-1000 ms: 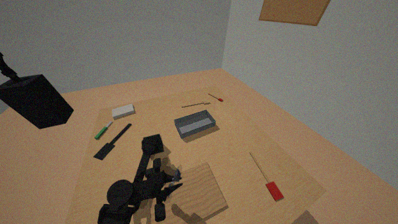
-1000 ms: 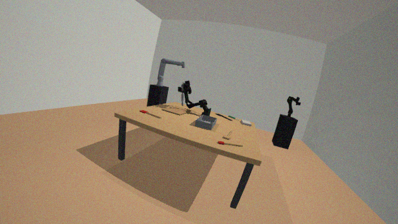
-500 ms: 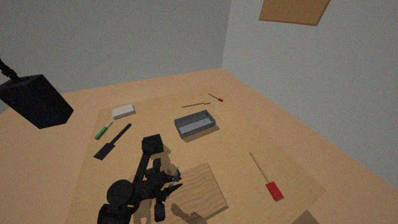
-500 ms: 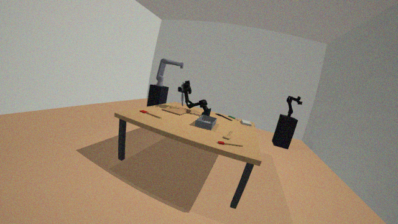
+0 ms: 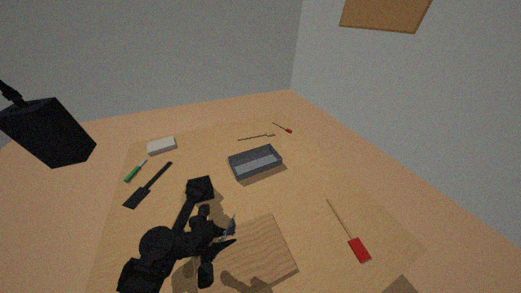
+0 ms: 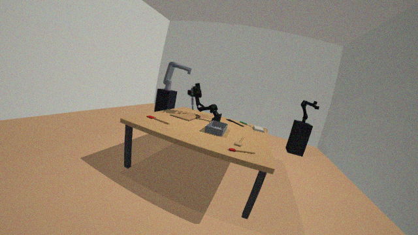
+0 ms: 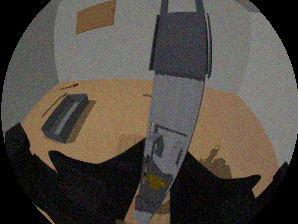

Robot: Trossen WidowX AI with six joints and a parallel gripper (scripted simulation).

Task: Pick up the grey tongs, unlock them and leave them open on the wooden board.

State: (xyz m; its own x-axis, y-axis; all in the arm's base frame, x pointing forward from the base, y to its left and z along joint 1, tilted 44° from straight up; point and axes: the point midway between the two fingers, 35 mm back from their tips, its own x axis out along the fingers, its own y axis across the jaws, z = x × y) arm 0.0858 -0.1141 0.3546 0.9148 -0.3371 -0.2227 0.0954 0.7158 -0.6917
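The yellow lock slider lies 40 mm behind my gripper tip. The rest, counted from my gripper tip: wooden board: 10 mm ahead, 240 mm below; grey roasting tin: 230 mm ahead, 450 mm to the left, 220 mm below; red-handled tool: 480 mm ahead, 100 mm to the right, 240 mm below.
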